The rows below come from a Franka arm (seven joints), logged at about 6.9 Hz.
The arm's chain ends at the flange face. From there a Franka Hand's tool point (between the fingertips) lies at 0.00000 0.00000 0.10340 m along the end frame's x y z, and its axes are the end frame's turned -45 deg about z.
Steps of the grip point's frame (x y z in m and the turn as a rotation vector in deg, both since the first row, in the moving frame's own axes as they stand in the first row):
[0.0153, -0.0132, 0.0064, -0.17, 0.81, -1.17]
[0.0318, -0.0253, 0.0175, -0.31, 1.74, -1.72]
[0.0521, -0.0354, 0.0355, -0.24, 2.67, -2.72]
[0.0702, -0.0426, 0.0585, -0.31, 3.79, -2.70]
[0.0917, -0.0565, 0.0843, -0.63, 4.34, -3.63]
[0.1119, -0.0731, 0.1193, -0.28, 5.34, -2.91]
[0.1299, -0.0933, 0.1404, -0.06, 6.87, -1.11]
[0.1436, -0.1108, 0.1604, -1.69, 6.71, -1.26]
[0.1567, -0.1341, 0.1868, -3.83, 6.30, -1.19]
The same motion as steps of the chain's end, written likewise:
[0.0002, -0.0193, 0.0064, 0.45, 0.69, -1.17]
[0.0020, -0.0385, 0.0175, 1.01, 1.45, -1.72]
[0.0082, -0.0587, 0.0356, 1.72, 2.06, -2.72]
[0.0144, -0.0752, 0.0587, 2.46, 2.90, -2.70]
[0.0187, -0.0999, 0.0846, 2.62, 3.51, -3.63]
[0.0204, -0.1242, 0.1197, 3.58, 3.97, -2.91]
[0.0171, -0.1491, 0.1411, 4.82, 4.90, -1.11]
[0.0126, -0.1734, 0.1612, 3.55, 5.94, -1.26]
[0.0031, -0.2023, 0.1877, 1.75, 7.16, -1.19]

